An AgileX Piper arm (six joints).
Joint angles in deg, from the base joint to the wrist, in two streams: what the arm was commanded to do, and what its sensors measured. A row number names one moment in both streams.
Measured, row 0:
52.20, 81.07, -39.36, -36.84, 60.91, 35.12
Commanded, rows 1 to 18:
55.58, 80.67, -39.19, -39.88, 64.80, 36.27
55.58, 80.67, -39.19, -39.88, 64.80, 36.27
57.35, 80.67, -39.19, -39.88, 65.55, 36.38
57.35, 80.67, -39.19, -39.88, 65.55, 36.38
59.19, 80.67, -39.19, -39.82, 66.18, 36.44
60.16, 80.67, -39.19, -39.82, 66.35, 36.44
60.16, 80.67, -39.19, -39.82, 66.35, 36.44
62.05, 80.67, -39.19, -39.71, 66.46, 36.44
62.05, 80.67, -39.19, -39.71, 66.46, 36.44
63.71, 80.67, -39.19, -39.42, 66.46, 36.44
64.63, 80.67, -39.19, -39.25, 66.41, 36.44
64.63, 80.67, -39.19, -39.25, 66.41, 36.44
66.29, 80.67, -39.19, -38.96, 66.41, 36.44
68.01, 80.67, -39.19, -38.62, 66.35, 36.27
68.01, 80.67, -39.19, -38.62, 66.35, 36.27
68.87, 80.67, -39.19, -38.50, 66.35, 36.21
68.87, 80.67, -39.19, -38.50, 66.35, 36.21
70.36, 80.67, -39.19, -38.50, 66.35, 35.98
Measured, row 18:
68.35, 81.07, -39.36, -35.52, 63.71, 35.98
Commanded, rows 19 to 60:
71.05, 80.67, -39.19, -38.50, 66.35, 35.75
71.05, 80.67, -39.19, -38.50, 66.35, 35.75
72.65, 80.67, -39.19, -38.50, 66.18, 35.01
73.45, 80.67, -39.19, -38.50, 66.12, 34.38
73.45, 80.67, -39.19, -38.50, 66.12, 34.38
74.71, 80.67, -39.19, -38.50, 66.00, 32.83
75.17, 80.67, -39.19, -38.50, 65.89, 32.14
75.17, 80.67, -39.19, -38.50, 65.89, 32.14
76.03, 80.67, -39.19, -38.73, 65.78, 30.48
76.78, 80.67, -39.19, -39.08, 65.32, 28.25
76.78, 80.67, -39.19, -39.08, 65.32, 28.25
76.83, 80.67, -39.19, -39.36, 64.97, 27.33
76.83, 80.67, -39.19, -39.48, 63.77, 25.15
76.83, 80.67, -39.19, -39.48, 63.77, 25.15
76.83, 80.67, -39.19, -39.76, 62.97, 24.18
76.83, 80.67, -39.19, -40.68, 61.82, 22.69
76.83, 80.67, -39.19, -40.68, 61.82, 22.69
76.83, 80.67, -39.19, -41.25, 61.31, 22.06
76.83, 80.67, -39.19, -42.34, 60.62, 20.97
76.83, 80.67, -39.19, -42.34, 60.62, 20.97
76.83, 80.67, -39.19, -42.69, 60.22, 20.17
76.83, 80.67, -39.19, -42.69, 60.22, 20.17
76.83, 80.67, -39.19, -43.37, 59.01, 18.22
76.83, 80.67, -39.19, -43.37, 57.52, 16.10
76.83, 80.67, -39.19, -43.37, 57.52, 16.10
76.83, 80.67, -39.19, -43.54, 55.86, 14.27
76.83, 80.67, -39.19, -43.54, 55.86, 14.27
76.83, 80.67, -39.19, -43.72, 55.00, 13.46
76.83, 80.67, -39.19, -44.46, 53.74, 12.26
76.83, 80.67, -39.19, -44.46, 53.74, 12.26
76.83, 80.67, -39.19, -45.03, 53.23, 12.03
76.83, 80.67, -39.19, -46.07, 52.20, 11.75
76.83, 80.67, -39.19, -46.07, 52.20, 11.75
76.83, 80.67, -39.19, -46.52, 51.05, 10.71
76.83, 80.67, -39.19, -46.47, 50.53, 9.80
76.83, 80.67, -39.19, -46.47, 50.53, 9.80
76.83, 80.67, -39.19, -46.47, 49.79, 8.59
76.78, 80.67, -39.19, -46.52, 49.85, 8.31
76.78, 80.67, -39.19, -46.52, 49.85, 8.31
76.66, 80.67, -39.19, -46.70, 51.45, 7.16
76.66, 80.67, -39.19, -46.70, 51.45, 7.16
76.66, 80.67, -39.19, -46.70, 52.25, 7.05
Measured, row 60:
76.78, 81.07, -39.13, -42.97, 49.73, 8.31
